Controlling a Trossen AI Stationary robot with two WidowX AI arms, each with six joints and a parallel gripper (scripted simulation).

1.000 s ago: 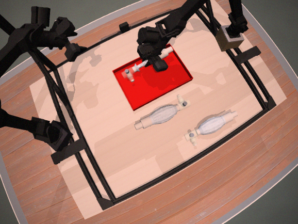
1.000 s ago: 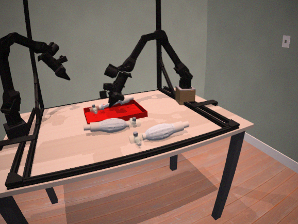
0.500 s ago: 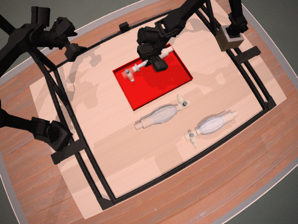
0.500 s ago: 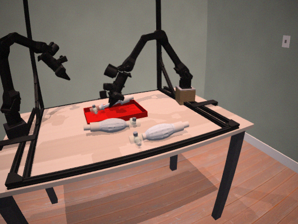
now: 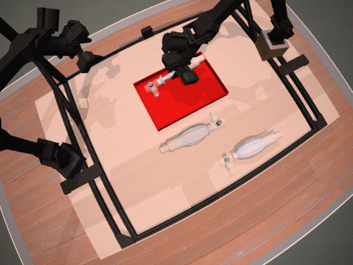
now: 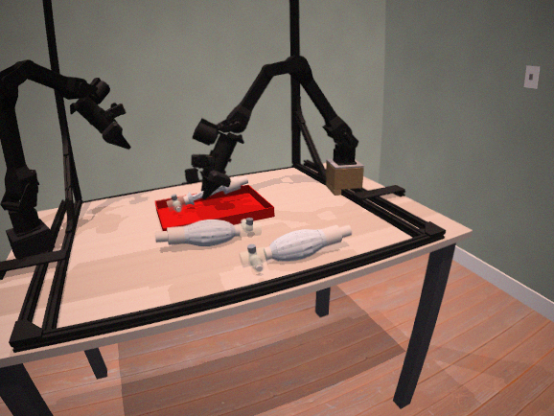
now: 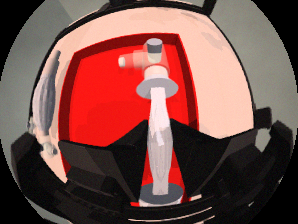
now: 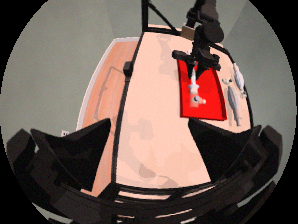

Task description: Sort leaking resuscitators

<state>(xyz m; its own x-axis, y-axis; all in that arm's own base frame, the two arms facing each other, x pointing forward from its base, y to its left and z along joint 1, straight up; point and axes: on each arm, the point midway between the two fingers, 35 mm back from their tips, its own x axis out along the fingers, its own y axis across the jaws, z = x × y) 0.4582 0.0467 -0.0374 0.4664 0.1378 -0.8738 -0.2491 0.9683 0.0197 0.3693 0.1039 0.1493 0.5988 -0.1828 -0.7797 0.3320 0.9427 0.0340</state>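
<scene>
My left gripper is now 60 mm short of the red tray, 10 mm to the left of it and 50 mm above it.
</scene>
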